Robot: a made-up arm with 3 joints. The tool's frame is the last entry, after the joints.
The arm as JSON. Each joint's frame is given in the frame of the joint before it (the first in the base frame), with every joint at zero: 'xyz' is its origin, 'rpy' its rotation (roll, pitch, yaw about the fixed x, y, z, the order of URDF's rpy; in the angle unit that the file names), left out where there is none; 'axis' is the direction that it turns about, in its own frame. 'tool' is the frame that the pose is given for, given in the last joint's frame.
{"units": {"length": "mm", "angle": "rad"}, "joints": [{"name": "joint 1", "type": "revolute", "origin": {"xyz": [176.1, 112.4, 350.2]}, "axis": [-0.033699, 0.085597, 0.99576]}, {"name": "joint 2", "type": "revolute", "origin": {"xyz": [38.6, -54.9, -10.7]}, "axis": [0.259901, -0.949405, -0.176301]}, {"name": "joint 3", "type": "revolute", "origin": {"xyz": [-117.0, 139.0, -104.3]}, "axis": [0.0, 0.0, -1.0]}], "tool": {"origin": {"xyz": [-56.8, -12.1, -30.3], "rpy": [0.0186, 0.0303, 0.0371]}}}
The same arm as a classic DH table. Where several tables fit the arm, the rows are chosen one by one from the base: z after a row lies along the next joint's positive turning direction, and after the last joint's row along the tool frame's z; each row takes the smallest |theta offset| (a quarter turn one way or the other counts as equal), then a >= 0, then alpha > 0; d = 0 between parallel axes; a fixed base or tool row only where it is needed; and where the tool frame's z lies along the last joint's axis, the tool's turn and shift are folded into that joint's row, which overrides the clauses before.
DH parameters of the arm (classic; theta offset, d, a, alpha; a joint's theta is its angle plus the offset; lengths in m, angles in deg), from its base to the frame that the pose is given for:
base (fixed): 21.49 -0.0836 0.205 -5.28
joint 1: -6.31 0.436 0.0227 105.4
joint 2: -0.59 -0.1034 -0.0761 79.85
joint 3: -45.26 -1.0597 -0.0384 -177.96
tool (fixed): -58.47 -1.2246 0 0

